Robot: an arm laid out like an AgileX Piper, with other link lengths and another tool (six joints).
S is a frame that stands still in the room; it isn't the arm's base.
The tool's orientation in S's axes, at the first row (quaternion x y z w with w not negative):
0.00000 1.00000 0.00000 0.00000
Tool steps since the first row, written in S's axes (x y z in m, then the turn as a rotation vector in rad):
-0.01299 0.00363 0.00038 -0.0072 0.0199 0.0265
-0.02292 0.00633 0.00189 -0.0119 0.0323 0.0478
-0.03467 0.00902 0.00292 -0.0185 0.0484 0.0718
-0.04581 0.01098 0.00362 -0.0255 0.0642 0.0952
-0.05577 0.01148 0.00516 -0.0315 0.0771 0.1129
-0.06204 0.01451 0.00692 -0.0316 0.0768 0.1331
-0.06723 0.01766 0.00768 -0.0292 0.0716 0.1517
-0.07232 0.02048 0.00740 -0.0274 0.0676 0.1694
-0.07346 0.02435 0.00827 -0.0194 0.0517 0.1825
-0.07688 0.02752 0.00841 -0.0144 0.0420 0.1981
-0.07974 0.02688 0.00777 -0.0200 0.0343 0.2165
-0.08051 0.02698 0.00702 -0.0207 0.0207 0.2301
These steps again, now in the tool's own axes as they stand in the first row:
0.01299 0.00363 -0.00038 0.0072 0.0199 -0.0265
0.02292 0.00633 -0.00189 0.0119 0.0323 -0.0478
0.03467 0.00902 -0.00292 0.0185 0.0484 -0.0718
0.04581 0.01098 -0.00362 0.0255 0.0642 -0.0952
0.05577 0.01148 -0.00516 0.0315 0.0771 -0.1129
0.06204 0.01451 -0.00692 0.0316 0.0768 -0.1331
0.06723 0.01766 -0.00768 0.0292 0.0716 -0.1517
0.07232 0.02048 -0.00740 0.0274 0.0676 -0.1694
0.07346 0.02435 -0.00827 0.0194 0.0517 -0.1825
0.07688 0.02752 -0.00841 0.0144 0.0420 -0.1981
0.07974 0.02688 -0.00777 0.0200 0.0343 -0.2165
0.08051 0.02698 -0.00702 0.0207 0.0207 -0.2301

